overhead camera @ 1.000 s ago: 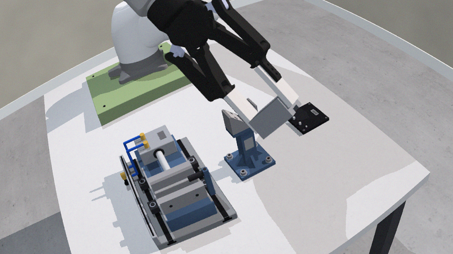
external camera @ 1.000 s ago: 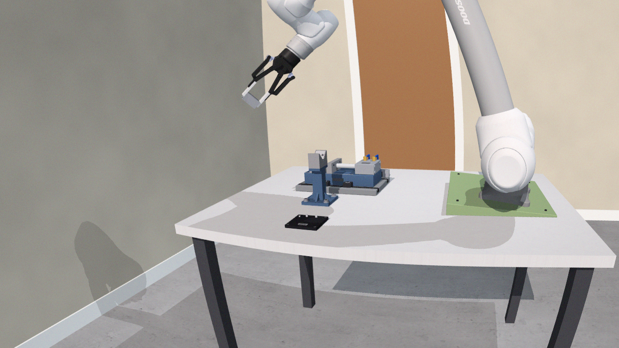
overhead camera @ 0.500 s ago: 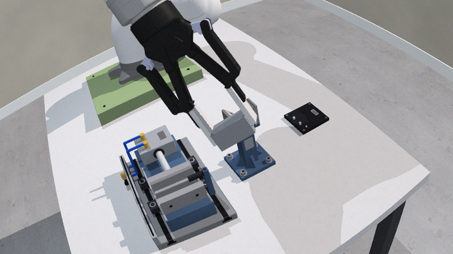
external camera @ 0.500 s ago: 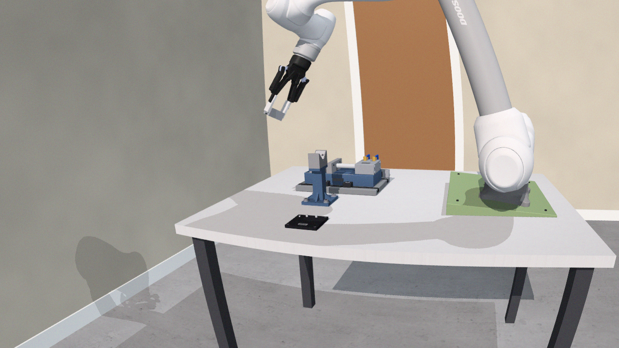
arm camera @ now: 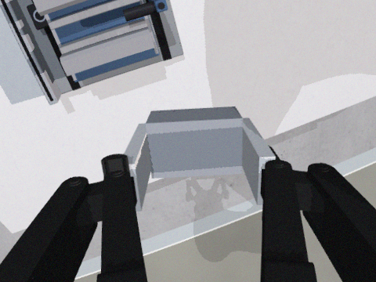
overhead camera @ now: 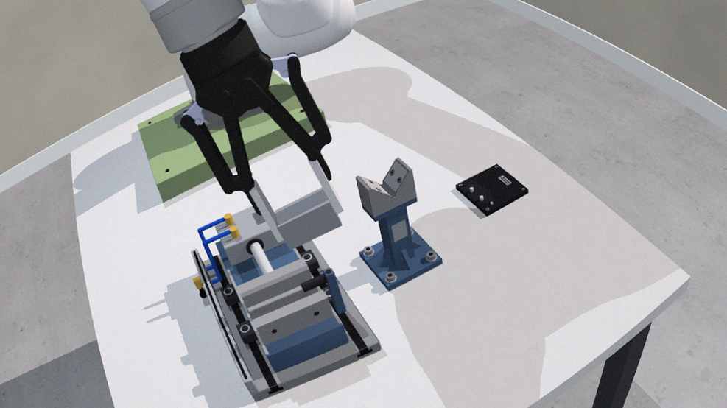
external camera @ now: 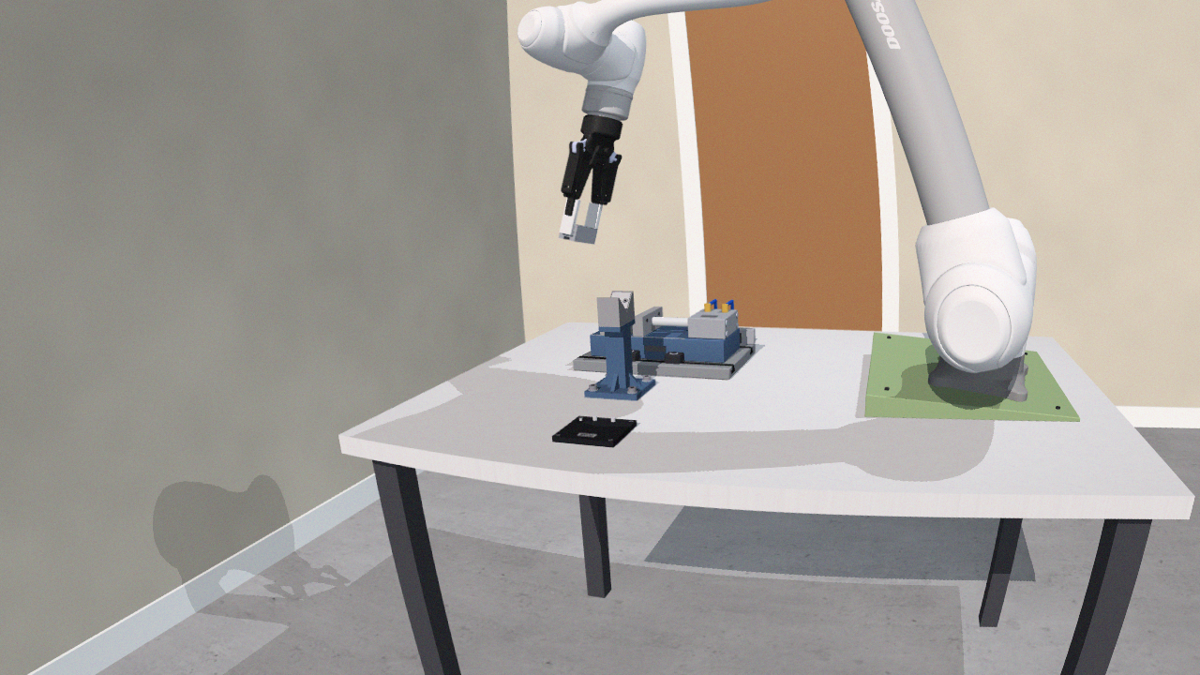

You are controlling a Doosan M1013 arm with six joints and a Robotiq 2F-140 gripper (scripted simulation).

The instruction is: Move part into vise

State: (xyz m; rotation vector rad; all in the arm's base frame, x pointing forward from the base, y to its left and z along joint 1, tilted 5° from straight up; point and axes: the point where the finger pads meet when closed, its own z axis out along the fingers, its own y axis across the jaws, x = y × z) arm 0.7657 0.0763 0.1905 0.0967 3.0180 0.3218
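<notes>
The fixed jaw is 20 cm below my hand, 5 cm to the right of it and 3 cm behind it. Also, from my hand: part (3 cm below, 1 cm to the left, 1 cm ahead); work stop (18 cm below, 7 cm behind, 1 cm to the right); moving jaw (20 cm below, 9 cm behind, 6 cm to the right).
</notes>
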